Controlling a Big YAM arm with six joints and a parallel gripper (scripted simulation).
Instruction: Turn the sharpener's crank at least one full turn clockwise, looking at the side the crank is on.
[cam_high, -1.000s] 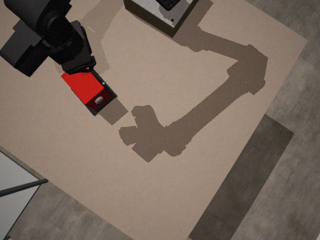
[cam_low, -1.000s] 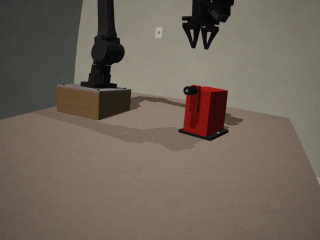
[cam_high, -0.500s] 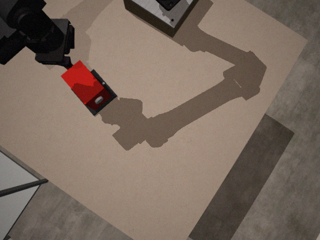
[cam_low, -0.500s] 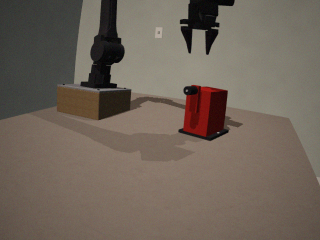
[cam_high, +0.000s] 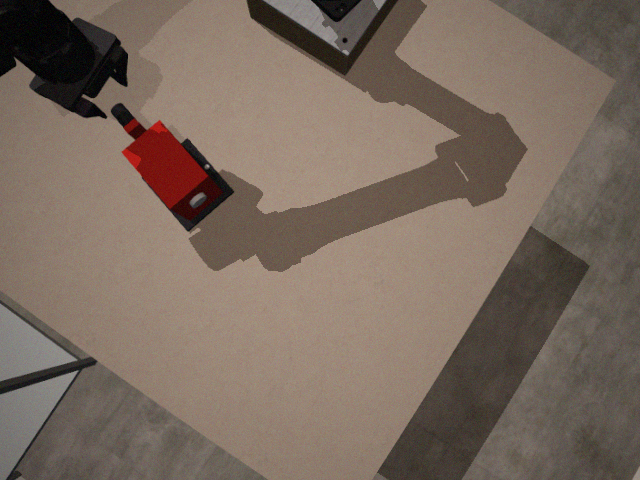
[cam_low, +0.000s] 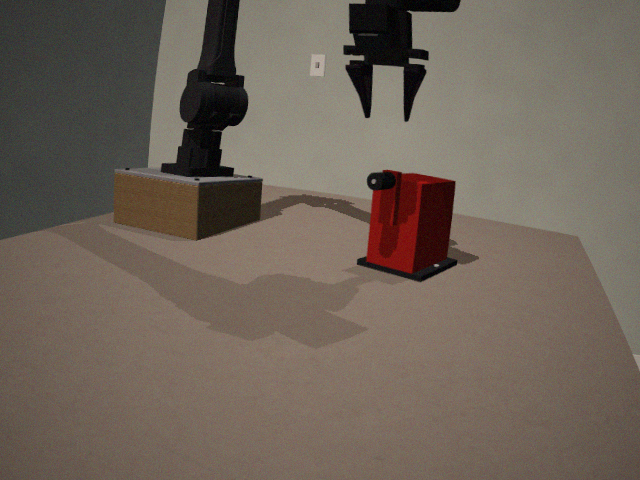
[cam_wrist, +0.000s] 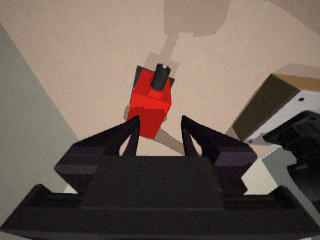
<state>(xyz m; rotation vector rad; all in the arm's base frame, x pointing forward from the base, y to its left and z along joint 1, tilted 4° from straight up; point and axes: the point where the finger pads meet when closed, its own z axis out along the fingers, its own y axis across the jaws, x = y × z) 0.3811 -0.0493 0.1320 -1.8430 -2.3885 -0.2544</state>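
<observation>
The black handle is 1 cm ahead of my hand, 1 cm to the right of it and 9 cm below it. The rest, counted from my hand: crank 1 cm ahead, 1 cm to the right, 9 cm below.
</observation>
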